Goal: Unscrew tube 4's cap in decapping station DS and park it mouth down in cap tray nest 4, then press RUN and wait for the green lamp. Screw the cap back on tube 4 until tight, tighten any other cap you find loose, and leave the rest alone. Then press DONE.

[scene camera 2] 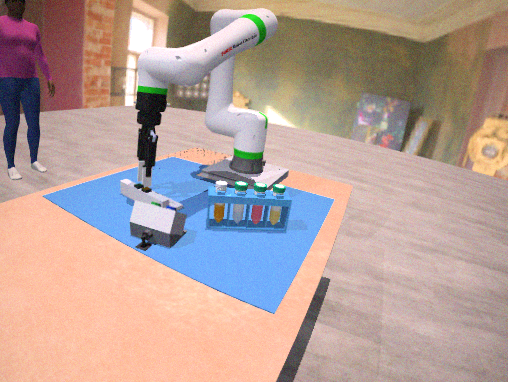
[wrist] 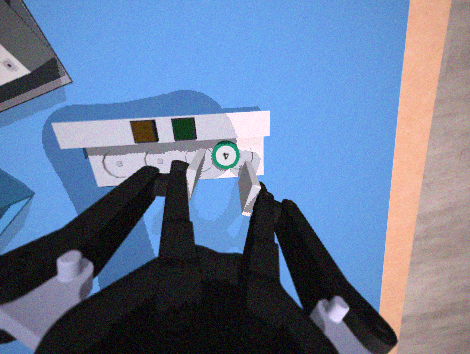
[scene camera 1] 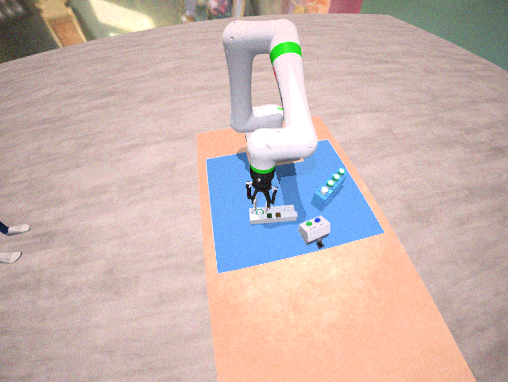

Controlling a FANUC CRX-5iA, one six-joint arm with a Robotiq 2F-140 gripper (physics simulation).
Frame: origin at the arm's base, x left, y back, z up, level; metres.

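Seen in the pictures: gripper, fingertip midpoint: (scene camera 2: 144,183) (wrist: 222,166) (scene camera 1: 260,208); arm's base at its link origin: (scene camera 2: 246,167).
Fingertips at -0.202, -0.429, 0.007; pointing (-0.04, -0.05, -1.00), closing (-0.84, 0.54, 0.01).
Pixels of each thing's top centre, then the offset from my fingertips to it, as dx, dy, dz. "*": a spot on its surface instead.
- white cap tray at its top centre: (wrist: 168,157) (scene camera 2: 149,184) (scene camera 1: 272,209) +0.050, -0.031, +0.018
- green-rimmed cap marked 4 at its top centre: (wrist: 226,155) (scene camera 1: 259,212) -0.007, -0.009, -0.010
- green lamp at its top centre: (wrist: 183,129) (scene camera 1: 269,215) +0.024, -0.054, +0.018
- amber lamp at its top centre: (wrist: 143,131) (scene camera 1: 278,214) +0.063, -0.063, +0.018
- blue station rack at its top centre: (scene camera 2: 250,190) (scene camera 1: 332,181) +0.368, -0.007, +0.068
- orange tube at a spot on its surface: (scene camera 2: 219,212) * +0.305, -0.056, +0.005
- white button box at its top centre: (scene camera 2: 158,203) (scene camera 1: 317,224) +0.196, -0.177, +0.049
- green button at its top centre: (scene camera 1: 309,223) +0.172, -0.157, +0.040
- blue button at its top centre: (scene camera 1: 318,219) +0.217, -0.153, +0.040
The white cap tray (scene camera 1: 286,218) (wrist: 250,122) lies on the blue mat. A green-rimmed cap marked 4 (scene camera 1: 259,212) (wrist: 225,145) sits in its end nest. My gripper (scene camera 1: 262,206) (scene camera 2: 145,184) (wrist: 222,166) is partly open and empty, its pale fingertips just above and on either side of that cap. A green lamp (scene camera 1: 269,216) (wrist: 184,129) and an amber lamp (scene camera 1: 278,215) (wrist: 144,131) on the tray look dark. The blue station rack (scene camera 2: 247,229) holds an orange tube (scene camera 2: 219,212) with a white top and no green cap; three others have green caps. Cap tightness cannot be told.
A white button box (scene camera 1: 315,231) (scene camera 2: 152,218) with a green button (scene camera 1: 309,224) and a blue button (scene camera 1: 317,220) stands near the mat's front edge, beside the tray. A small black object (scene camera 1: 320,244) (scene camera 2: 145,241) is in front of it. The rack stands to the tray's right in scene camera 1.
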